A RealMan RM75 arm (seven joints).
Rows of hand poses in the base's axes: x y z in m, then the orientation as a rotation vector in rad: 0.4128 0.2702 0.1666 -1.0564 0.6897 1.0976; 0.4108 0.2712 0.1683 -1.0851 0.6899 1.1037; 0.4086 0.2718 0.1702 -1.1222 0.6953 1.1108; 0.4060 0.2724 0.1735 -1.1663 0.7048 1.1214; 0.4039 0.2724 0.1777 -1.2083 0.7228 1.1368; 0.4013 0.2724 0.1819 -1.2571 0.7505 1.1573; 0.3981 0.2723 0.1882 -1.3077 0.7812 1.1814; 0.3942 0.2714 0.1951 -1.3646 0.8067 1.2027; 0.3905 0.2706 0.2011 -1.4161 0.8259 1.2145; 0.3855 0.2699 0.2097 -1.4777 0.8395 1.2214
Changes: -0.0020 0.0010 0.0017 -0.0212 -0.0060 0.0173; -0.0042 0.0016 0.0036 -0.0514 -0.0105 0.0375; -0.0068 0.0022 0.0069 -0.0887 -0.0125 0.0623; -0.0089 0.0022 0.0111 -0.1284 -0.0054 0.0874; -0.0115 0.0022 0.0153 -0.1776 0.0087 0.1167; -0.0147 0.0021 0.0216 -0.2292 0.0264 0.1488; -0.0186 0.0012 0.0285 -0.2828 0.0377 0.1833; -0.0223 0.0004 0.0345 -0.3301 0.0419 0.2104; -0.0273 -0.0003 0.0431 -0.3823 0.0377 0.2402
